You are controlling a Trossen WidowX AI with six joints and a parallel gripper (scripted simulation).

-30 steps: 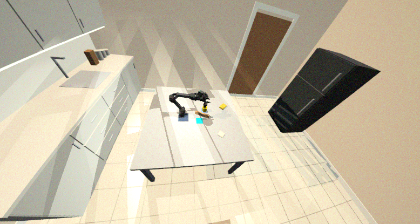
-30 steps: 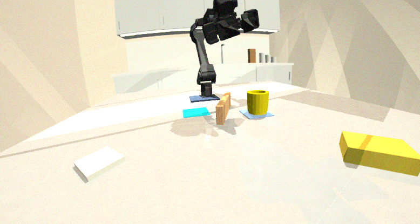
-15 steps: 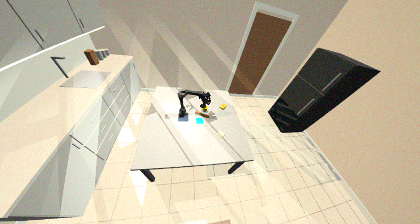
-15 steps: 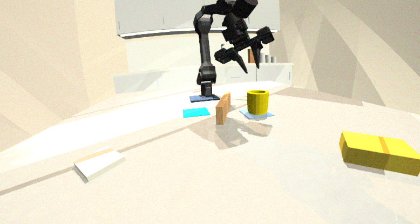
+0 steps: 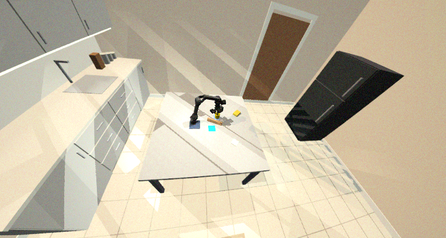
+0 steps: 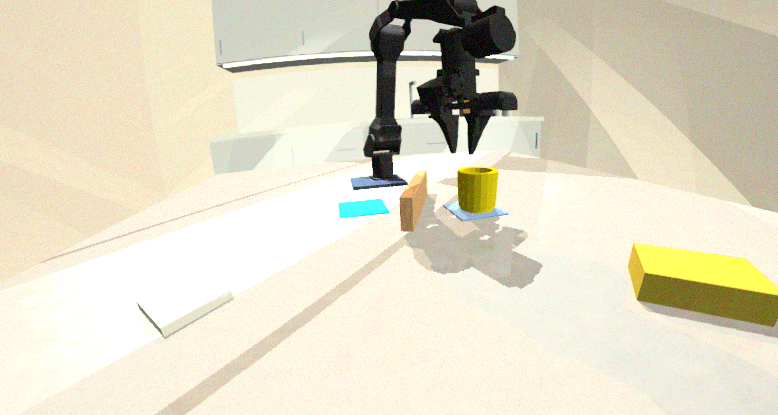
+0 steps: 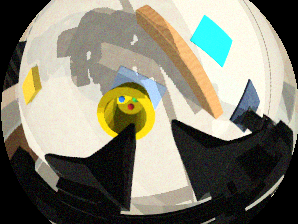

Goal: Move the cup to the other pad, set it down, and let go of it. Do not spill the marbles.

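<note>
Now: the yellow cup 60 mm below my gripper tip, 20 mm ahead of it and 10 mm to the left of it. From my gripper tip the other things lie so: wooden block 80 mm to the right, 80 mm below, 30 mm behind; then white flat block 410 mm to the right, 170 mm ahead, 90 mm below; then turquoise pad 170 mm to the right, 110 mm below, 80 mm behind.
</note>
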